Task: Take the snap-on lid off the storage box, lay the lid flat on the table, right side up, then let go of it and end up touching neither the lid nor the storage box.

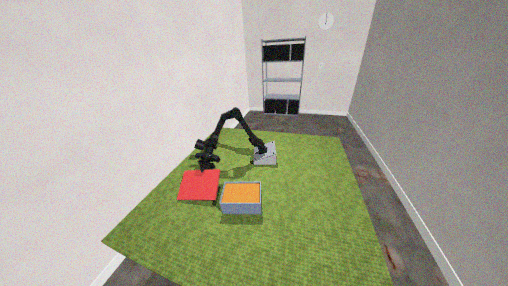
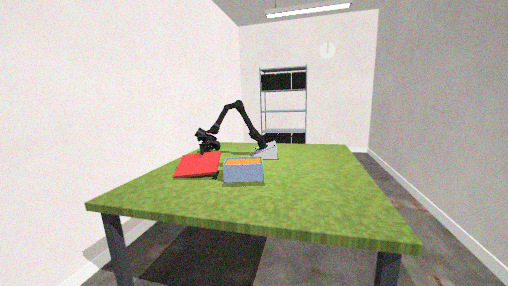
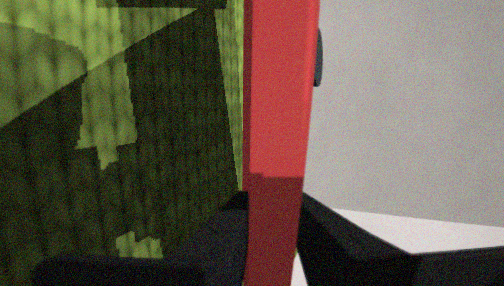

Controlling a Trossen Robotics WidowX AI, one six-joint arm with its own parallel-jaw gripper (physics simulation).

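The red lid (image 1: 199,185) (image 2: 198,165) (image 3: 280,100) is off the box, left of it, top side up. It looks tilted, its rear edge higher and its front edge at or very near the table. Whether that front edge touches the table is unclear. My gripper (image 1: 202,170) (image 2: 202,152) (image 3: 269,201) is shut on the lid's rear edge, with one finger on each face. The blue-grey storage box (image 1: 241,208) (image 2: 243,172) stands upright and open on the table, with orange inside; a small gap separates it from the lid.
The green table top (image 1: 310,220) (image 2: 320,200) (image 3: 107,120) carries the lid's and arm's shadows. The arm's grey base (image 1: 265,156) (image 2: 270,150) stands behind the box. A pale wall runs along the left side. A shelf unit (image 1: 283,80) (image 2: 284,110) stands far behind the table.
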